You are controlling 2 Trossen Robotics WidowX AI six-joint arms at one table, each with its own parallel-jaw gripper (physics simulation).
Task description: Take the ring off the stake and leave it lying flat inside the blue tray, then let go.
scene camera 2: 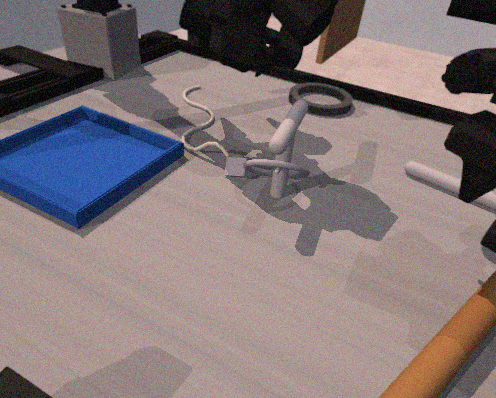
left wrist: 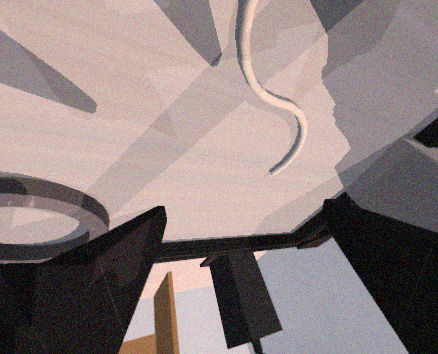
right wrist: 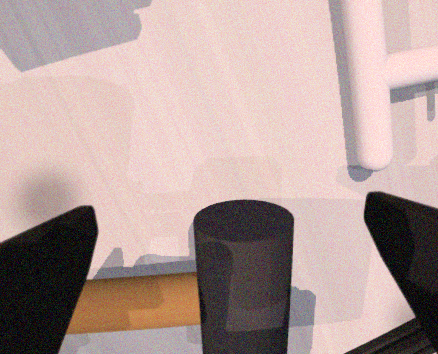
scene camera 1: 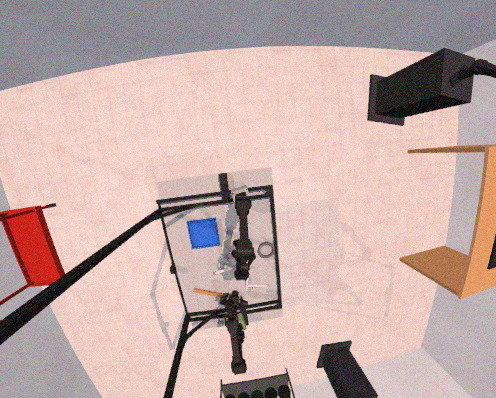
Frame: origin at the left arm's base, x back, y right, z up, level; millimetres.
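Seen in the pictures: left gripper, fingertip midpoint: (left wrist: 242,209); right gripper, fingertip midpoint: (scene camera 2: 485,182) (right wrist: 232,212) (scene camera 1: 234,294); left arm's base, origin of the base link: (scene camera 2: 97,6) (scene camera 1: 241,198); right arm's base, origin of the base link: (scene camera 1: 238,326).
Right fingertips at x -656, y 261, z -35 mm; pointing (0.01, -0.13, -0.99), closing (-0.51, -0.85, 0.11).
Offsets run from my right fingertips to a thing's middle. "spot": to the spot under its first point. Level surfaces: height alone.
The pale stake @(spot: dx +222, dy +21, dz -56 mm) (scene camera 2: 278,184) with a thick bar across its top @(dz +27 mm) (scene camera 2: 284,134) stands mid-table in scene camera 2. The thin grey ring @(spot: dx +237, dy +34, dz -20 mm) (scene camera 2: 267,163) is around its post below the bar, with a small pale square piece at its left side. The blue tray @(dx +486, dy +54, dz -66 mm) (scene camera 1: 203,233) (scene camera 2: 77,220) shows no ring inside. My left gripper (scene camera 1: 242,275) (left wrist: 242,209) is open and empty, above the table behind the stake as scene camera 2 shows it. My right gripper (scene camera 1: 233,296) (right wrist: 232,212) is open; a dark cylinder rises between its fingers, apart from both.
A thick dark ring (scene camera 1: 259,250) (scene camera 2: 345,103) (left wrist: 100,212) lies near the table's edge. A wavy white cord @(spot: dx +376, dy -140, dz -73 mm) (scene camera 2: 212,119) (left wrist: 302,125) lies between the stake and the tray. An orange rod @(dx +3, dy +144, dz -58 mm) (scene camera 1: 207,291) (scene camera 2: 440,350) (right wrist: 140,302) and a white T-shaped piece @(dx -26, dy -169, dz -68 mm) (scene camera 1: 257,286) (right wrist: 371,100) lie near my right gripper.
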